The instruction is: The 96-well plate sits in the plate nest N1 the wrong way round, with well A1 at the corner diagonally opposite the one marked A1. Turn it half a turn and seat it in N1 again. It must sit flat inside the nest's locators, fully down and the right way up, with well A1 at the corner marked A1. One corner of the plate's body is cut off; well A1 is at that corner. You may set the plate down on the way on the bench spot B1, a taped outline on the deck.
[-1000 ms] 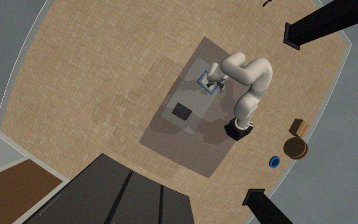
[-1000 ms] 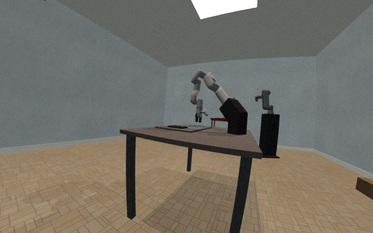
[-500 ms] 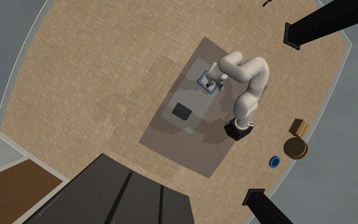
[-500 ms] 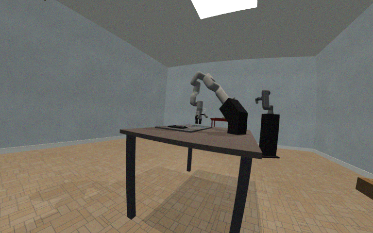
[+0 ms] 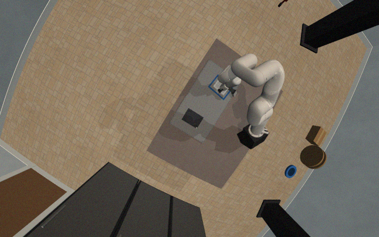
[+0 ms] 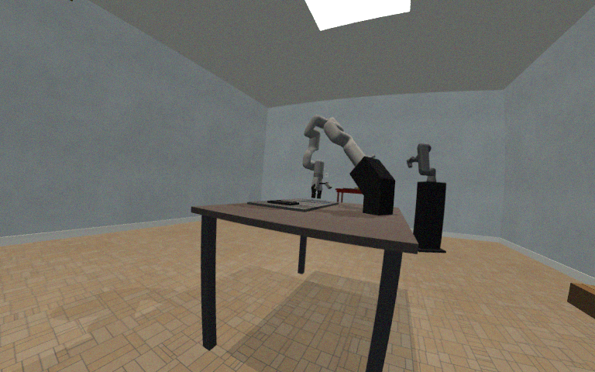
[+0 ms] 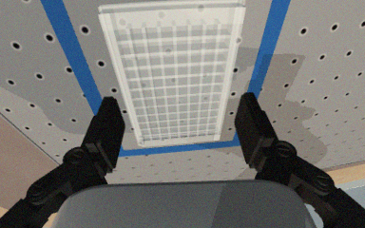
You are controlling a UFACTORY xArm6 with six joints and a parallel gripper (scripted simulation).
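Right now the 96-well plate is 30 mm below my hand. The rest, counted from my hand: dark plate nest N1: 340 mm to the left, 200 mm ahead, 30 mm below; then A1 corner mark: 410 mm to the left, 140 mm ahead, 30 mm below.
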